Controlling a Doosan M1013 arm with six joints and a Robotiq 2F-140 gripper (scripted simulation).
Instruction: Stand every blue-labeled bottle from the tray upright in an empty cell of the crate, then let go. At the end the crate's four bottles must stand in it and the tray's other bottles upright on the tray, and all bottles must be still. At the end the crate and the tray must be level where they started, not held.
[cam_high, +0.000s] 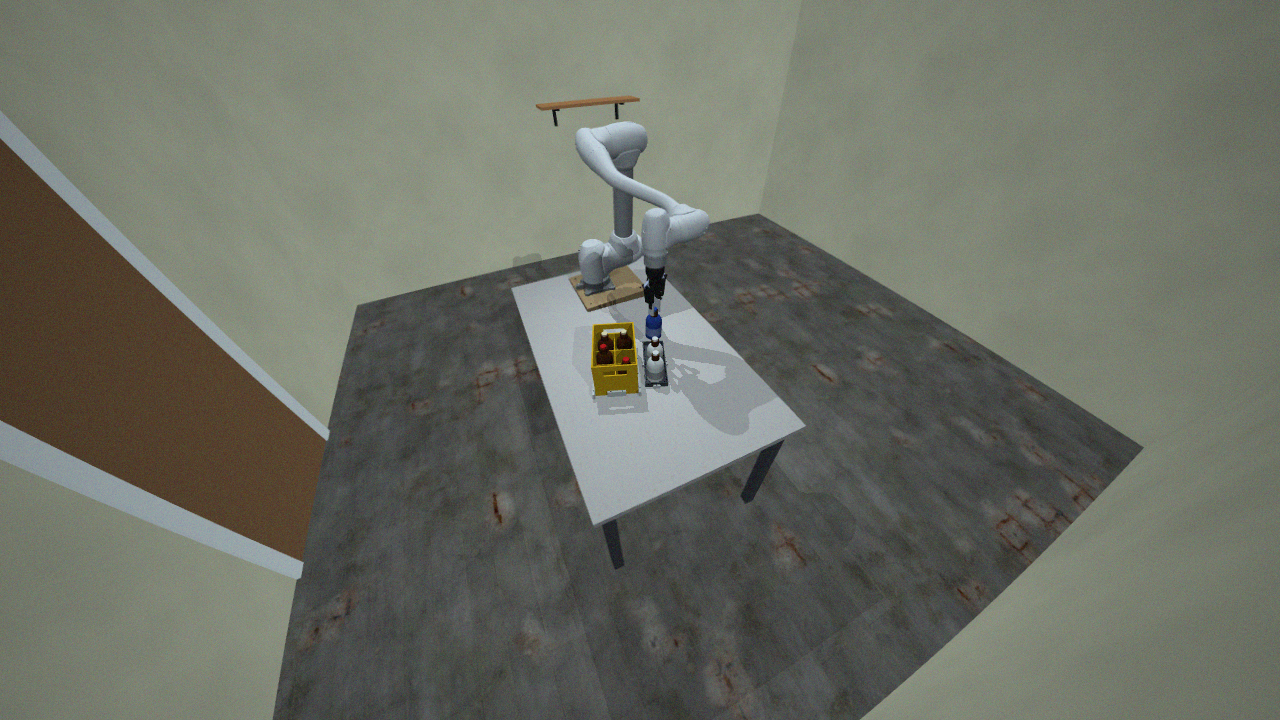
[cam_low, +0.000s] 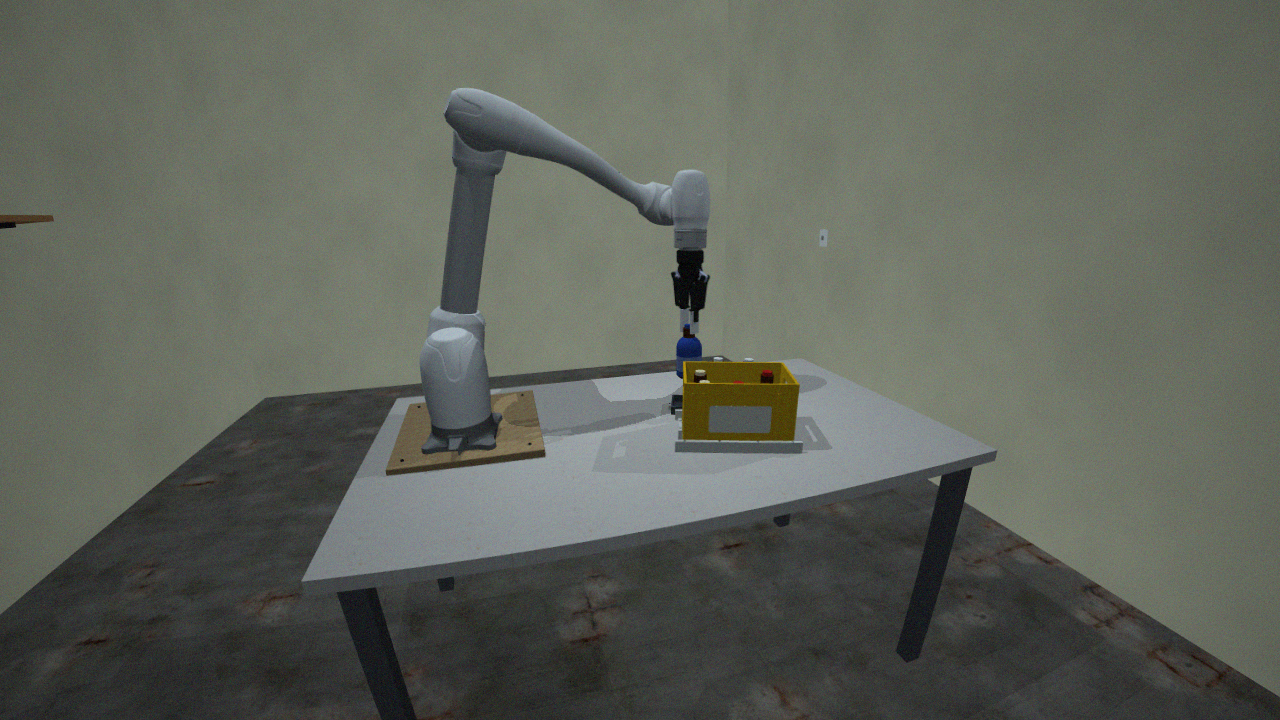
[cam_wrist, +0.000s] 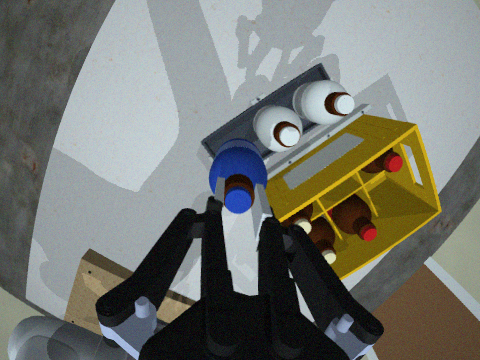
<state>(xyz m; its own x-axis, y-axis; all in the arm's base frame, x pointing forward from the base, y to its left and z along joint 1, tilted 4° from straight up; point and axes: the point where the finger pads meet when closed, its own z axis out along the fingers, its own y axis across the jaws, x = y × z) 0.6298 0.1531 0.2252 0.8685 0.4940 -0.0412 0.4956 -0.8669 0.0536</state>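
Right now my hand is 9 cm above the blue-labeled bottle. Also, from my hand: yellow crate: 21 cm to the right, 18 cm below, 7 cm ahead.
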